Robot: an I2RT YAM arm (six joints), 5 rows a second.
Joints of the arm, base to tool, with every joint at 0 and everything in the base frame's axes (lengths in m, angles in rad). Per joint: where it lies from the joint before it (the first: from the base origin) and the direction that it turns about. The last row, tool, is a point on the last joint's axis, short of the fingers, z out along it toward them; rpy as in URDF.
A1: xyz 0 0 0.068 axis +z
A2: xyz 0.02 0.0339 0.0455 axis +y
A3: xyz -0.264 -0.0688 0 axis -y
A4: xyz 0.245 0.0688 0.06 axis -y
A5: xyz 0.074 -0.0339 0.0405 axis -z
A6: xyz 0.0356 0 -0.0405 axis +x
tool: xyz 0 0 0 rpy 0 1.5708 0
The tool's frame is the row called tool.
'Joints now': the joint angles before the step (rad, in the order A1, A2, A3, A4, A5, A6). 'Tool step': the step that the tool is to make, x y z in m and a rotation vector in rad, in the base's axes. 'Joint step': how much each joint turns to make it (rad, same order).
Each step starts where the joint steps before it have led.
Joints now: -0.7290 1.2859 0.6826 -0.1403 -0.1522 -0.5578
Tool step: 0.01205 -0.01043 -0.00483 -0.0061 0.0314 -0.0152
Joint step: 0.0050 0.0807 0.0453 0.0153 0.0321 -0.0048
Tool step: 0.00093 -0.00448 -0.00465 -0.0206 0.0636 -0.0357
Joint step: -0.0016 0.0294 0.0156 -0.0216 0.0648 -0.0169
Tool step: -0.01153 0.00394 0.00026 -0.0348 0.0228 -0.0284
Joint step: -0.0120 -0.0493 -0.0388 -0.0048 0.0409 -0.0171
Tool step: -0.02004 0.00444 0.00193 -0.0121 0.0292 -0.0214
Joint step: -0.0392 -0.0783 -0.0427 -0.0488 0.0083 -0.0328
